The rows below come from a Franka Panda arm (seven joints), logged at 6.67 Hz.
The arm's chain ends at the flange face. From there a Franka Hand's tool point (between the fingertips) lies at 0.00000 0.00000 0.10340 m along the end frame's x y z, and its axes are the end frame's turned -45 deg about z.
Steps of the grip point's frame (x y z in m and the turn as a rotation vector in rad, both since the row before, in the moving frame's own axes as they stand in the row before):
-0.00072 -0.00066 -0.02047 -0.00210 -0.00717 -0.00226
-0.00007 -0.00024 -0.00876 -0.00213 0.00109 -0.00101
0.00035 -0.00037 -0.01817 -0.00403 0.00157 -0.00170
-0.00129 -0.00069 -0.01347 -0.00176 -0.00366 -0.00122
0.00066 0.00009 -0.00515 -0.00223 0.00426 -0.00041
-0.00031 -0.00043 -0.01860 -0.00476 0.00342 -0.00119
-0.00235 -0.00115 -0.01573 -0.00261 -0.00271 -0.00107
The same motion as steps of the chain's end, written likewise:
-0.00061 -0.00064 -0.02047 -0.00655 -0.00359 -0.00226
-0.00045 -0.00020 -0.00876 -0.00074 0.00228 -0.00101
-0.00042 -0.00069 -0.01817 -0.00174 0.00396 -0.00170
-0.00126 0.00003 -0.01347 -0.00383 -0.00134 -0.00122
0.00006 -0.00025 -0.00515 0.00144 0.00459 -0.00041
-0.00112 -0.00018 -0.01860 -0.00095 0.00578 -0.00119
-0.00247 0.00046 -0.01573 -0.00376 -0.00007 -0.00107

